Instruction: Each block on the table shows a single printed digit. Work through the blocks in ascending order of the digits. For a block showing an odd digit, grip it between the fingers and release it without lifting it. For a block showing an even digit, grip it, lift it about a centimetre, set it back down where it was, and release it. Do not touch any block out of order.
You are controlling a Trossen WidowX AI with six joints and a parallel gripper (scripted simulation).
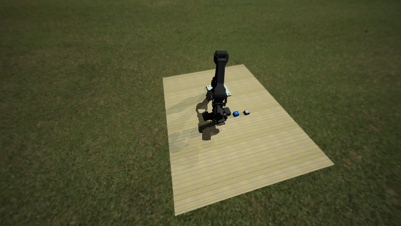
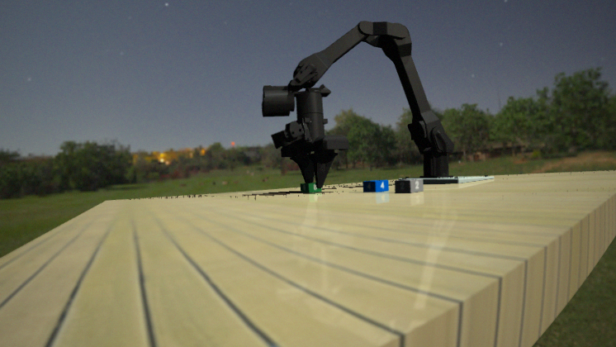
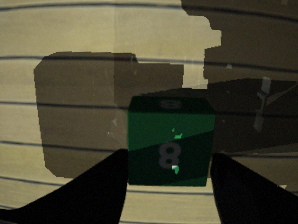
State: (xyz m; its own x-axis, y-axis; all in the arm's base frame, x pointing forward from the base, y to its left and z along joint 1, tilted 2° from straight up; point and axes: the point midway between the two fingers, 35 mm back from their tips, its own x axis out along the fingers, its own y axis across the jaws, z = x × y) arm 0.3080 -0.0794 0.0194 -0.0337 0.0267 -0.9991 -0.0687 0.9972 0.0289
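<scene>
Right now the blue block marked 4 is 170 mm to the left of my gripper tip and 30 mm behind it. The rest, counted from my gripper tip: grey block marked 2: 250 mm to the left, 30 mm behind; then green block: 10 mm ahead.
</scene>
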